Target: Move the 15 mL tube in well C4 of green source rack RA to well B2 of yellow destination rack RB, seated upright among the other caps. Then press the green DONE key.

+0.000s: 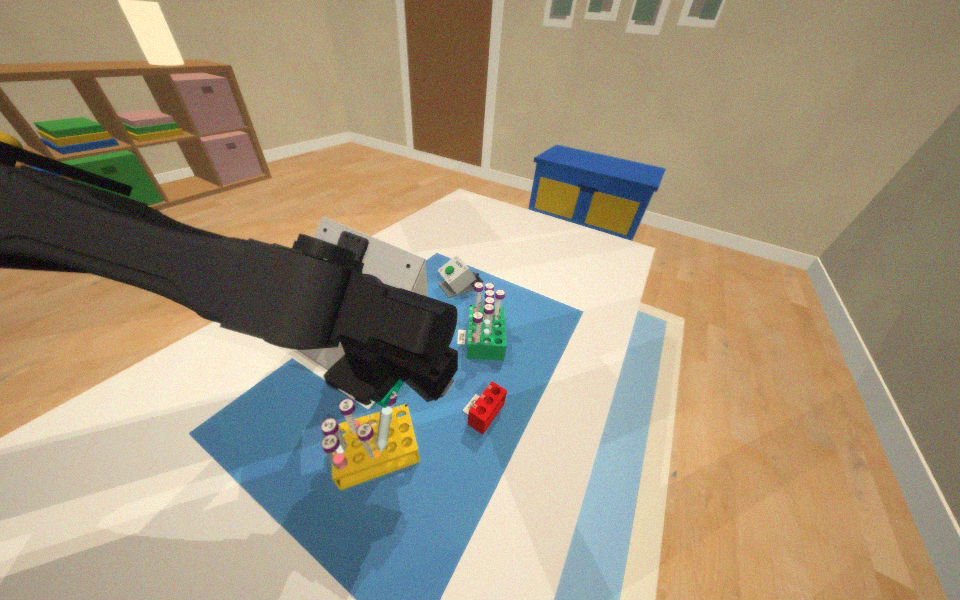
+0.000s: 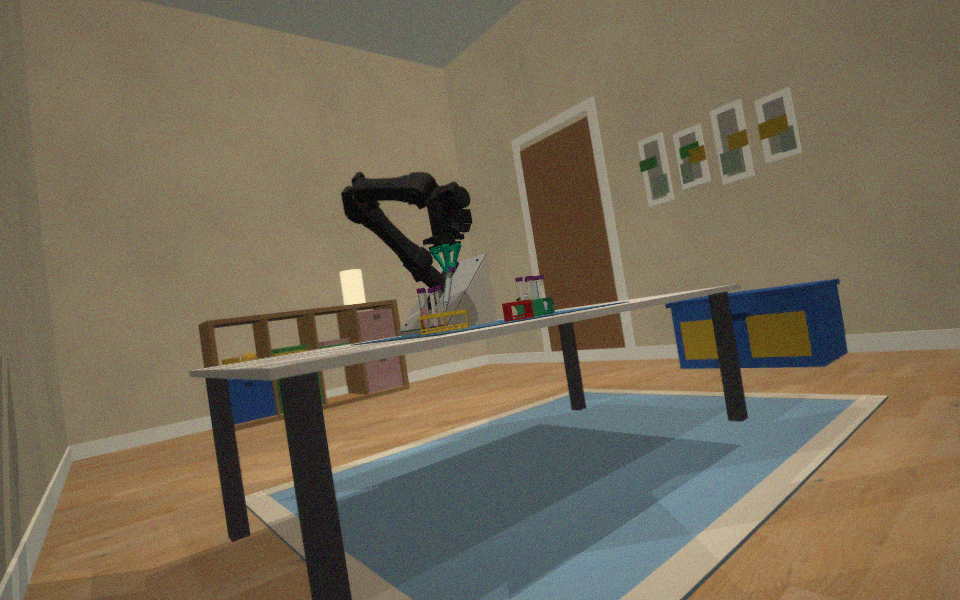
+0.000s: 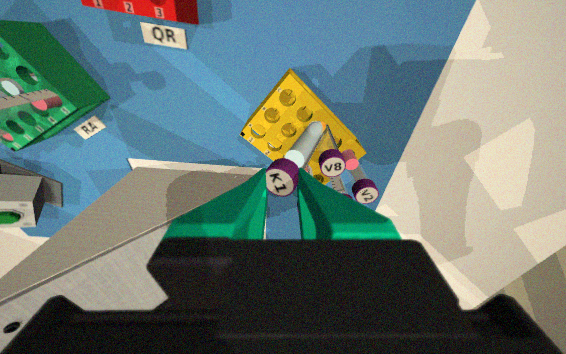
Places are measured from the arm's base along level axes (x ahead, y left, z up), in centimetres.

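Pixels of known places: gripper, between the fingertips: (image 1: 387, 398) (image 2: 450, 272) (image 3: 282, 176); arm's base, origin of its link: (image 2: 441, 286).
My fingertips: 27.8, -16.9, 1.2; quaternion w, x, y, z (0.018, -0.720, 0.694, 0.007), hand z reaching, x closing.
Ahead of a thing's pixels: the offset from my fingertips to its top centre, as dx, dy, dz. "*": to the spot under its first point.
My gripper (image 1: 390, 393) (image 2: 450, 268) (image 3: 282, 176), with green fingers, is shut on the purple-capped K1 tube @(+0.3, -1.7, +1.6) (image 1: 384, 428) (image 2: 447, 288) (image 3: 306, 145) near its cap. The tube hangs slightly tilted, its lower end a little above the yellow rack RB @(-2.7, -2.3, -10.7) (image 1: 382, 472) (image 3: 291, 79); I cannot tell over which well. Tubes V8 @(* -0.9, -4.3, -3.2) (image 1: 364, 431) (image 3: 332, 163) and V2 @(* -3.6, -7.9, -3.2) (image 1: 330, 443) (image 3: 365, 191) stand in RB with others, close beside it. The green rack RA @(+1.0, +30.8, -10.7) (image 1: 486, 349) (image 2: 542, 306) (image 3: 65, 65) holds several capped tubes. The green DONE key @(-16.6, +42.2, -8.3) (image 1: 449, 270) (image 3: 9, 218) sits on a grey box behind RA.
A red three-well rack @(+10.4, +13.5, -10.7) (image 1: 487, 408) (image 2: 517, 310) (image 3: 182, 11) stands between RA and RB, with a QR label @(* +7.2, +13.8, -15.6) (image 3: 164, 35) beside it. A grey slanted panel (image 1: 389, 261) (image 3: 115, 200) rises beside the blue mat, near the arm.
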